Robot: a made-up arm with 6 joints.
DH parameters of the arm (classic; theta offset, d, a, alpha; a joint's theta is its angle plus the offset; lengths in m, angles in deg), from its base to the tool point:
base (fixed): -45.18 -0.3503 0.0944 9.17
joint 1: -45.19 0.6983 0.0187 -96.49
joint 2: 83.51 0.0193 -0.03 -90
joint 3: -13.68 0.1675 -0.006 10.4
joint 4: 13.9 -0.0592 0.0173 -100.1
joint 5: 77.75 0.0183 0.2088 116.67
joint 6: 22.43 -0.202 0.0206 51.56
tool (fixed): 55.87 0.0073 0 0
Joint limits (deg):
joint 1: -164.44..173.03
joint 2: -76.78..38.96
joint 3: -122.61..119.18
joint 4: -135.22..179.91
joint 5: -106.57..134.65
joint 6: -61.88..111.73
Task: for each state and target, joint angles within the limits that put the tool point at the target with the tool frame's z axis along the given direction. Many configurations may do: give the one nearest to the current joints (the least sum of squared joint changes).
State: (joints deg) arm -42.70 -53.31 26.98 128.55 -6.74 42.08
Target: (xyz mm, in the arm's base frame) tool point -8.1 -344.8 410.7 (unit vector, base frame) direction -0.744 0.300 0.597
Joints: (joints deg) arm -49.29 -50.25 26.81 111.81 16.25 63.22
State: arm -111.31 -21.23 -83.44 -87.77 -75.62 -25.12
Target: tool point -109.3 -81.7 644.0 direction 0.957 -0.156 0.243
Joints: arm -156.13 22.71 -95.17 -110.59 -106.56 4.22
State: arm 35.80 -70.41 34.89 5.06 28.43 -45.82
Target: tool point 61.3 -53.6 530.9 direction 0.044 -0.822 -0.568
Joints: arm 20.31 -74.42 85.49 14.26 -4.04 -44.30
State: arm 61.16 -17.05 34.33 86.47 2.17 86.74
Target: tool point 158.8 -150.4 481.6 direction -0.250 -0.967 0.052
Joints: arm 41.62 -30.53 35.74 85.46 9.99 47.71
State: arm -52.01 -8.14 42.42 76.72 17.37 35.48
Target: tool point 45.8 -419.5 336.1 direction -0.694 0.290 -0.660
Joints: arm -71.80 -15.80 51.01 61.01 49.03 9.00
